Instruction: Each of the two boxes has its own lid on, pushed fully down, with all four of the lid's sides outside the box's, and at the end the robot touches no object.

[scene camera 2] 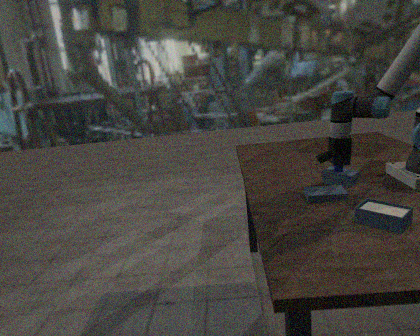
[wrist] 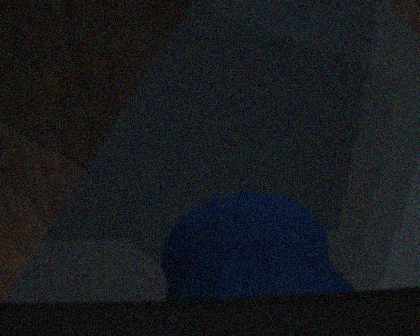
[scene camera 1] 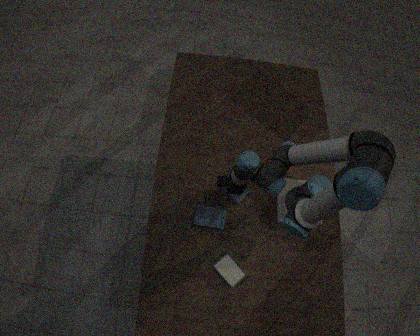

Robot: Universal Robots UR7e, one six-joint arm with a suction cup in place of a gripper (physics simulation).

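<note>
A small blue-grey lid lies under the arm; its box is hard to make out beneath it, and how far down the lid sits cannot be told. My gripper's blue suction cup is pressed on the lid's top and holds it. In the wrist view, the lid's grey surface fills the middle. A dark blue box with a cream top inside its rim stands apart, its cream face uncovered. A larger, low blue-grey lid lies flat between the two.
The brown wooden table carries everything. The arm's white base plate stands right of the small lid. The arm reaches in from the right over the table. The table's left edge runs beyond the larger lid. The views are dark and grainy.
</note>
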